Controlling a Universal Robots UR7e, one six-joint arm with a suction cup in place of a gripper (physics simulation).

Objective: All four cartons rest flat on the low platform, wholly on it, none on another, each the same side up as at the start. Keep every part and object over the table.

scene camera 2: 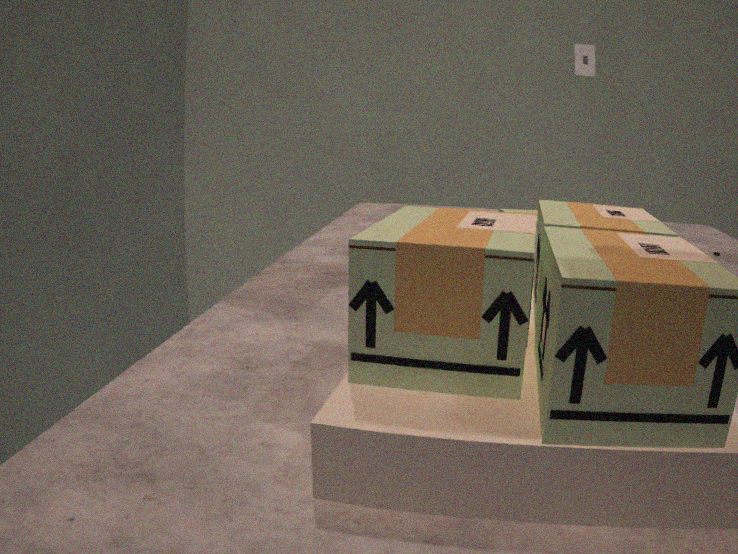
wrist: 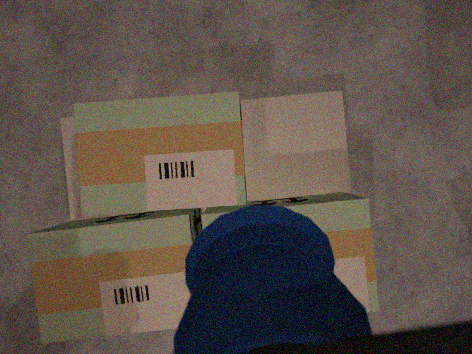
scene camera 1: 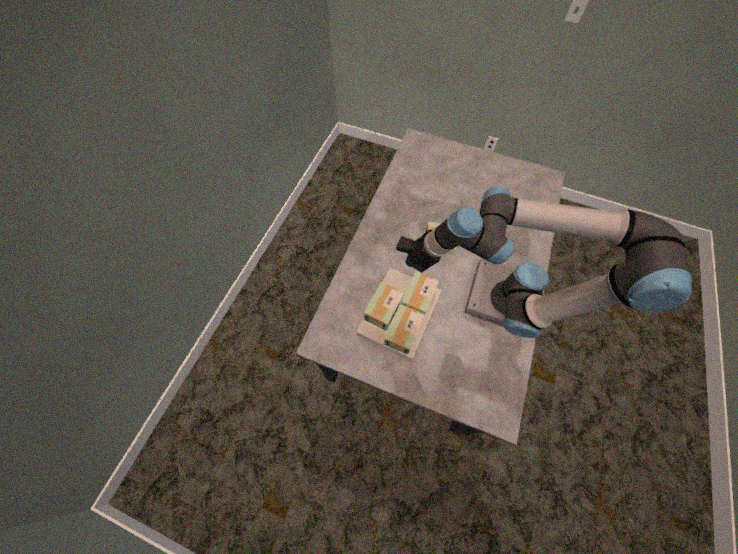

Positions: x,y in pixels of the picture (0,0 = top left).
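I see a carton in the wrist view (pixel 178 152), and scene camera 1 and scene camera 2 show that carton as well. There is also a carton in the wrist view (pixel 345 218), and this carton too is visible to me in scene camera 2 and in scene camera 1. Looking at the carton (scene camera 1: pixel 383 306) and (scene camera 2: pixel 462 228), I am seeing the same spot. It is the same spot, too, when I look at the carton (scene camera 1: pixel 413 292) and (scene camera 2: pixel 576 215).
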